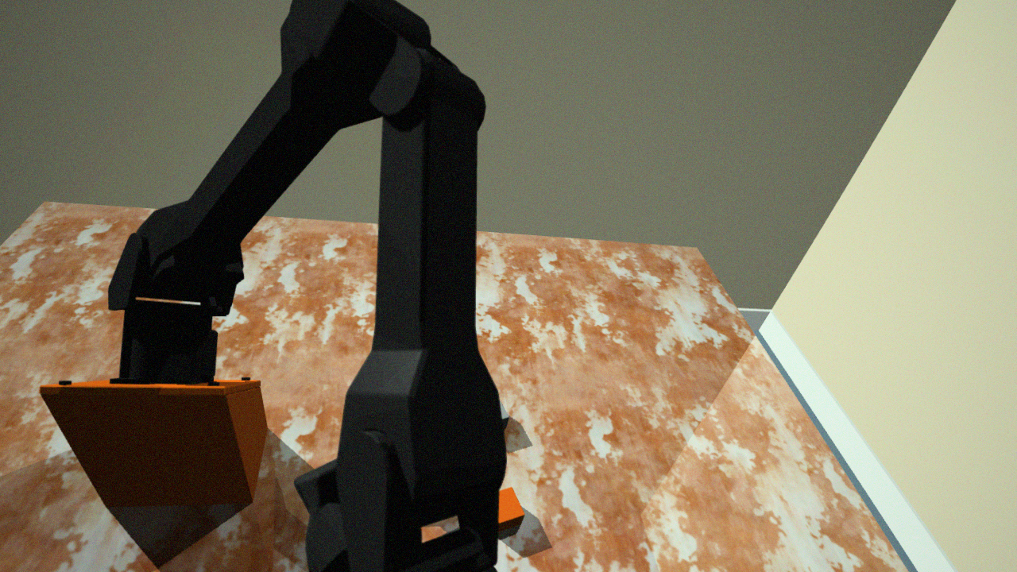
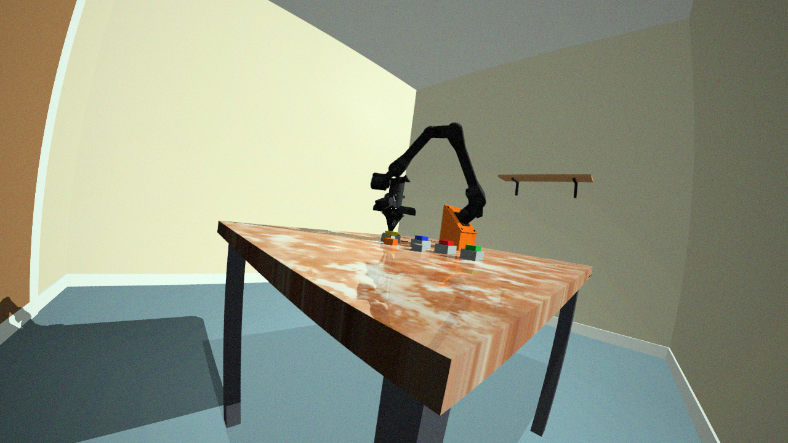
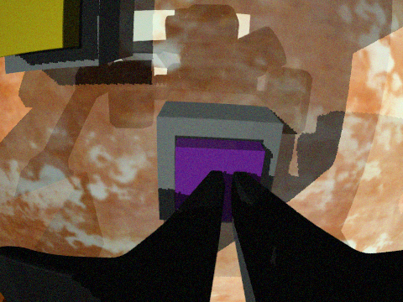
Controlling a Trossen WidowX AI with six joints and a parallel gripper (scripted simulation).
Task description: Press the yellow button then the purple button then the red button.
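My gripper tip is 1 cm above the purple button. From my gripper tip the other things lie so: yellow button (7 cm to the left, 7 cm ahead); orange block (13 cm to the left, 13 cm ahead, 2 cm below); blue button (18 cm to the left, 4 cm ahead).
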